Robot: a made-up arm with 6 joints. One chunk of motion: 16 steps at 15 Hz.
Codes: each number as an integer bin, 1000 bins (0 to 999) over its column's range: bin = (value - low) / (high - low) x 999, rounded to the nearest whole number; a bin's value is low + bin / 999 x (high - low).
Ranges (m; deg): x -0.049..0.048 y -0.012..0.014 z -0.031..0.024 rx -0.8..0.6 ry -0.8..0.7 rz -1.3..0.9
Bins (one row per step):
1: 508 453 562 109 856 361
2: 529 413 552 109 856 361
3: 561 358 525 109 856 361
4: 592 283 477 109 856 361
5: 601 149 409 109 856 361
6: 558 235 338 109 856 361
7: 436 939 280 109 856 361
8: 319 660 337 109 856 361
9: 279 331 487 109 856 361
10: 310 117 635 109 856 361
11: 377 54 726 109 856 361
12: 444 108 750 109 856 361
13: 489 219 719 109 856 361
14: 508 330 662 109 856 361
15: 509 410 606 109 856 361
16: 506 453 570 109 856 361
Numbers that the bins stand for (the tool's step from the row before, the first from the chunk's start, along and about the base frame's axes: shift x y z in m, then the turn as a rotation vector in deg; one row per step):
1: 0.00033 -0.00021 -0.00006 -0.647 0.485 -0.505
2: 0.00236 -0.00125 -0.00061 -0.647 0.485 -0.505
3: 0.00547 -0.00268 -0.00210 -0.647 0.485 -0.505
4: 0.00848 -0.00463 -0.00474 -0.647 0.485 -0.505
5: 0.00936 -0.00812 -0.00848 -0.647 0.485 -0.505
6: 0.00518 -0.00588 -0.01239 -0.647 0.485 -0.505
7: -0.00667 0.01244 -0.01558 -0.647 0.485 -0.505
8: -0.01803 0.00518 -0.01245 -0.647 0.485 -0.505
9: -0.02191 -0.00339 -0.00419 -0.647 0.485 -0.505
10: -0.01890 -0.00895 0.00396 -0.647 0.485 -0.505
11: -0.01239 -0.01059 0.00897 -0.647 0.485 -0.505
12: -0.00589 -0.00919 0.01029 -0.647 0.485 -0.505
13: -0.00152 -0.00630 0.00858 -0.647 0.485 -0.505
14: 0.00033 -0.00341 0.00545 -0.647 0.485 -0.505
15: 0.00042 -0.00133 0.00236 -0.647 0.485 -0.505
16: 0.00013 -0.00021 0.00038 -0.647 0.485 -0.505

